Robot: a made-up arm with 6 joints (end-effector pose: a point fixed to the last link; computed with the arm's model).
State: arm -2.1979 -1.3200 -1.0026 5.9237 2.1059 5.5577
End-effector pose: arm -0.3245 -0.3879 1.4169 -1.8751 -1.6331 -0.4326
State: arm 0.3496 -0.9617 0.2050 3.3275 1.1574 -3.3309
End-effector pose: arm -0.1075 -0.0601 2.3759 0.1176 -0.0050 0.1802
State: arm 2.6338 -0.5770 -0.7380 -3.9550 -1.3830 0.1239
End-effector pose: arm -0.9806 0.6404 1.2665 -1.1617 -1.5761 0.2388
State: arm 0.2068 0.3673 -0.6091 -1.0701 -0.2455 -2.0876
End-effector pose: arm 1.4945 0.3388 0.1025 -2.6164 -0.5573 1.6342
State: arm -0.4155 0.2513 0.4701 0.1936 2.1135 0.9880
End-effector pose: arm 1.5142 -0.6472 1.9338 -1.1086 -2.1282 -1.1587
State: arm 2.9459 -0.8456 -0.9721 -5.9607 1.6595 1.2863
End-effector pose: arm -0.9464 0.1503 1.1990 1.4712 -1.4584 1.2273
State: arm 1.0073 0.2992 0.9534 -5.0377 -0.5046 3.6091
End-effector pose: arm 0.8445 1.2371 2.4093 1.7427 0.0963 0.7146
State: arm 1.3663 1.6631 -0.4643 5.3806 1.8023 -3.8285
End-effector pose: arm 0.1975 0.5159 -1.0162 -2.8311 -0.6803 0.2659
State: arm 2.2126 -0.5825 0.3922 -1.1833 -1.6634 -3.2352
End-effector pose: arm -0.2647 0.1755 2.4815 -0.3476 2.6014 -0.8229
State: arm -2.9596 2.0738 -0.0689 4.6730 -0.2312 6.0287
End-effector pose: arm -0.2757 -0.0777 -1.4330 -1.3682 0.8939 0.6018
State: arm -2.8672 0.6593 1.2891 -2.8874 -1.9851 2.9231
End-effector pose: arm -1.5461 -0.4630 2.2468 -2.6134 -0.1652 -0.6639
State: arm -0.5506 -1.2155 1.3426 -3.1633 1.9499 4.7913
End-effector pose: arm -1.6442 1.0121 1.4042 -1.7341 -0.0230 -0.8975
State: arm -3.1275 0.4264 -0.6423 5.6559 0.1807 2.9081
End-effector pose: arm -1.4962 -0.0088 0.0021 0.5624 2.1010 -0.8802
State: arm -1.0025 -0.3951 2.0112 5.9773 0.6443 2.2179
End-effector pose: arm -0.8500 1.2921 2.0553 0.6865 1.2691 2.0659
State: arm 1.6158 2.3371 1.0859 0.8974 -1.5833 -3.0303
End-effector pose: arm 0.0274 1.4071 -1.4904 0.1927 0.1365 -0.6167
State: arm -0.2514 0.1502 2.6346 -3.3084 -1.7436 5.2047
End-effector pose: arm -1.0428 0.2482 1.8999 -1.1224 1.3918 1.8339
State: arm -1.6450 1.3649 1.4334 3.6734 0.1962 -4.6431
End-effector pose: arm -0.2008 -2.5459 0.9554 0.7880 -0.7745 -1.6376
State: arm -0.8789 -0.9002 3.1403 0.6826 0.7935 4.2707
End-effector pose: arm -0.7589 0.9977 -0.4025 2.2094 0.8590 -1.3443
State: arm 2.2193 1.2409 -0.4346 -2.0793 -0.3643 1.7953
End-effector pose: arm -0.6849 0.8440 -0.8498 -1.3564 1.3217 1.6726
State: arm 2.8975 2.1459 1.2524 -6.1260 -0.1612 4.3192
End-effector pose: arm -1.9847 0.4973 -1.1140 -0.5343 1.7380 1.1952
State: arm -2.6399 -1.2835 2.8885 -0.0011 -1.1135 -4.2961
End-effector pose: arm 1.1817 0.6480 -0.6694 1.1498 0.2171 0.4910
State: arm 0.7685 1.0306 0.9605 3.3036 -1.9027 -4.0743
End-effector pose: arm 1.6672 1.6363 1.1507 1.2070 -1.3870 1.5331
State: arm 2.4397 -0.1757 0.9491 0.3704 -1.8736 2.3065
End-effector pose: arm -0.3343 0.3352 2.6470 1.7108 1.9996 -1.2436
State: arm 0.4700 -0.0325 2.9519 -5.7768 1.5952 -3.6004
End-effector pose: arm -1.2413 -0.5675 1.2037 -1.6193 -0.3596 2.3068
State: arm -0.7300 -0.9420 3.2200 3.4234 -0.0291 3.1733
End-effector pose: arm -0.8719 0.7816 -0.5050 0.5665 1.9858 -0.1169
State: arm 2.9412 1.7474 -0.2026 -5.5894 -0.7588 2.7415
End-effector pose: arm -0.5998 0.1739 -1.2076 0.0426 0.5134 0.2855
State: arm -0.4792 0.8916 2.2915 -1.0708 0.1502 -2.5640
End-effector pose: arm 0.7448 -0.4041 2.5782 -2.1631 0.1707 -2.1078
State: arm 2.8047 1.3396 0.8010 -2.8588 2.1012 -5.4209
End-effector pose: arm -2.1398 0.7790 0.0601 -0.5644 0.4727 0.0775
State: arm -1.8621 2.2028 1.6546 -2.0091 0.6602 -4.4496
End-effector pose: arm -0.7185 -2.1721 -0.6981 0.7788 0.5882 -2.4032
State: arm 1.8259 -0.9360 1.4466 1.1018 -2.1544 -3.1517
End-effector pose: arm 0.5147 -1.6316 1.7680 -2.2275 -1.1319 0.5584
